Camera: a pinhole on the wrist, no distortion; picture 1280 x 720 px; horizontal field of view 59.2 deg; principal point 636.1 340.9 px. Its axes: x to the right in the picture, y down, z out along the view. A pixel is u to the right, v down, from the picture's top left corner.
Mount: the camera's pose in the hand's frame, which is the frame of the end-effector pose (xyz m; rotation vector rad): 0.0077 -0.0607 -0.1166 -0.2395 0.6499 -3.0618
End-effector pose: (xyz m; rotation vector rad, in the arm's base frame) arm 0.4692 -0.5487 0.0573 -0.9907 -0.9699 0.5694
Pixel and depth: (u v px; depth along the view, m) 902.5 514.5 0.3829
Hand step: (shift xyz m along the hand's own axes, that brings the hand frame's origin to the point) -0.0263 -0.2723 0.2186
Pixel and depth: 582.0 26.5 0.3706
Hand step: 0.0837 -0.1151 0.2571
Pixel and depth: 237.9 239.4 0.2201
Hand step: 0.1180 -0.1288 0.0785
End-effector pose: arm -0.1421 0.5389 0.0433 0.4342 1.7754 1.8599
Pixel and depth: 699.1 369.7 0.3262
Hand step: 0.0381 -0.2006 0.1772
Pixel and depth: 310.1 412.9 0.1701
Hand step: 0.0814 -0.1376 0.0252
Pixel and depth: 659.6 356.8 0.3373
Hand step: 0.0510 -0.2014 0.1870
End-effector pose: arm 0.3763 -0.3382 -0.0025 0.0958 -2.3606 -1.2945
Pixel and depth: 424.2 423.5 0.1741
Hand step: 0.0657 -0.1415 0.0305
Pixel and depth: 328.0 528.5 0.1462
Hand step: 0.0683 -0.1406 -0.0004
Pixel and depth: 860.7 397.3 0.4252
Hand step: -0.0132 -0.2547 0.2712
